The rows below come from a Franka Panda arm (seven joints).
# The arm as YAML. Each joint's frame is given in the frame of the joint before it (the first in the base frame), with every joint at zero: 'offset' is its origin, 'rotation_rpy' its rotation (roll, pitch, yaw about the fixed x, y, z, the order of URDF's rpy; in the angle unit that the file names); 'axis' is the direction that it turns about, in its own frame. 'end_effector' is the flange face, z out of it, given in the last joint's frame.
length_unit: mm
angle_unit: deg
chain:
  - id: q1
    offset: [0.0, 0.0, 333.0]
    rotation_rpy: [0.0, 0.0, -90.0]
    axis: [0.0, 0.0, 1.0]
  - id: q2
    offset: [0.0, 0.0, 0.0]
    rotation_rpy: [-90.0, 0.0, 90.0]
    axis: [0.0, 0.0, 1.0]
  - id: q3
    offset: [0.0, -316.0, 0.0]
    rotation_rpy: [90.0, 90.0, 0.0]
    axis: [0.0, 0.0, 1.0]
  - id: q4
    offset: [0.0, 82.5, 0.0]
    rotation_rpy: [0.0, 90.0, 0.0]
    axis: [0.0, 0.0, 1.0]
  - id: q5
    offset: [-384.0, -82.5, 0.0]
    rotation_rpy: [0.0, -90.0, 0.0]
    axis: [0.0, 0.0, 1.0]
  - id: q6
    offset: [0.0, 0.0, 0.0]
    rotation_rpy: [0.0, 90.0, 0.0]
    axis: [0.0, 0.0, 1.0]
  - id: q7
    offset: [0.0, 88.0, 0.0]
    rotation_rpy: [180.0, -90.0, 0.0]
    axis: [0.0, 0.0, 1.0]
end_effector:
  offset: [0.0, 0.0, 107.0]
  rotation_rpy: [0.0, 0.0, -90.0]
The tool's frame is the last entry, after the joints.
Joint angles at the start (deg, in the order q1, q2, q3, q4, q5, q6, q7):
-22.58 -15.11 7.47 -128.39 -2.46 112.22 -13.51
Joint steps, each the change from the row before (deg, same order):
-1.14 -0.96 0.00 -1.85 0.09 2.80 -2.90
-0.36 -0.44 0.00 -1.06 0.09 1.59 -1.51
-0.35 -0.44 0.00 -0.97 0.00 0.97 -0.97
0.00 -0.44 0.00 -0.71 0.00 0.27 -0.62
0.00 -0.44 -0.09 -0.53 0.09 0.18 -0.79
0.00 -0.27 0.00 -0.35 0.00 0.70 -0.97
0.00 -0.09 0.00 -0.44 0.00 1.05 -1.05
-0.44 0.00 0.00 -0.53 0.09 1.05 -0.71
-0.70 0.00 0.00 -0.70 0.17 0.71 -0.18
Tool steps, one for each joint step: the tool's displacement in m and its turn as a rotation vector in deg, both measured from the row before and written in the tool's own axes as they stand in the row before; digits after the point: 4 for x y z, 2 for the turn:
-0.0052 0.0077 0.0039 -0.48 1.75 -1.73
-0.0024 0.0020 0.0029 -0.25 0.91 -1.12
-0.0033 0.0016 0.0031 -0.18 0.37 -0.63
-0.0028 -0.0011 0.0018 -0.05 -0.02 -0.61
-0.0026 -0.0003 0.0005 0.02 0.09 -0.65
-0.0005 -0.0002 -0.0004 -0.25 0.57 -0.96
0.0001 -0.0001 0.0012 -0.26 0.65 -1.06
-0.0014 0.0029 0.0029 -0.13 0.47 -0.24
-0.0036 0.0041 0.0049 0.12 0.01 0.58

